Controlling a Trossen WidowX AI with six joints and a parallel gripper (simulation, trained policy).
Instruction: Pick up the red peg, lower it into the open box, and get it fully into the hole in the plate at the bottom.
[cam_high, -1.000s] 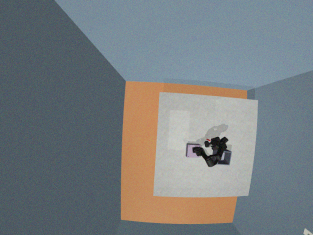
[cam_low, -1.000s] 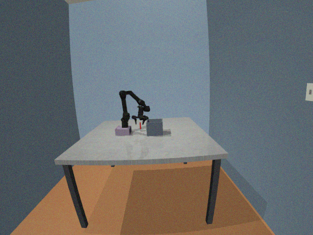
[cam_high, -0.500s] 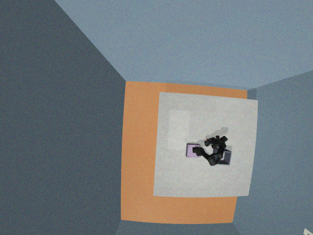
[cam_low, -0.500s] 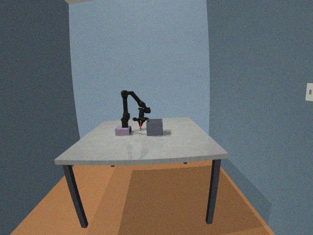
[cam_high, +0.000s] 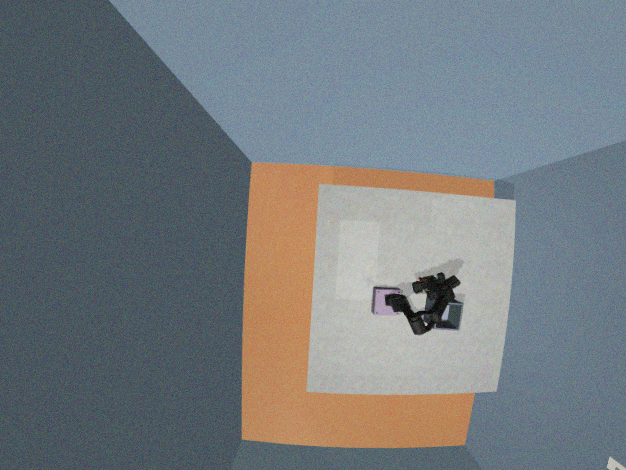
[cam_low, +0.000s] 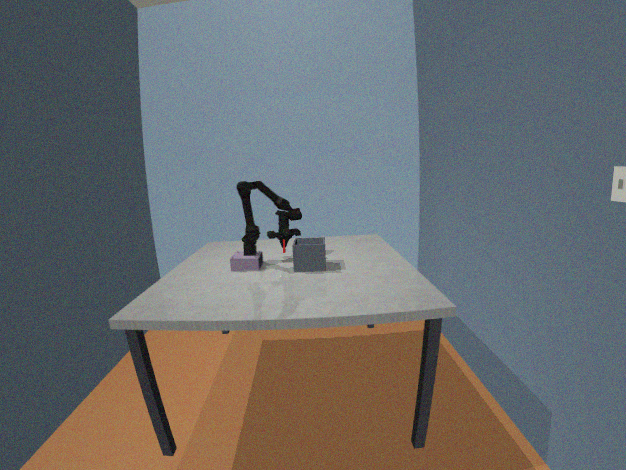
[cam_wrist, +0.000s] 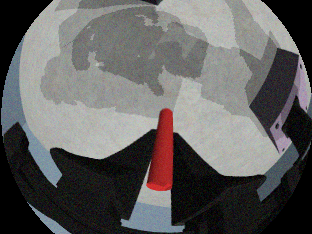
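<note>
The plate is 220 mm to the right of my gripper tip, 110 mm ahead of it and 20 mm below it. Also, from my gripper tip: red peg (10 mm above).
</note>
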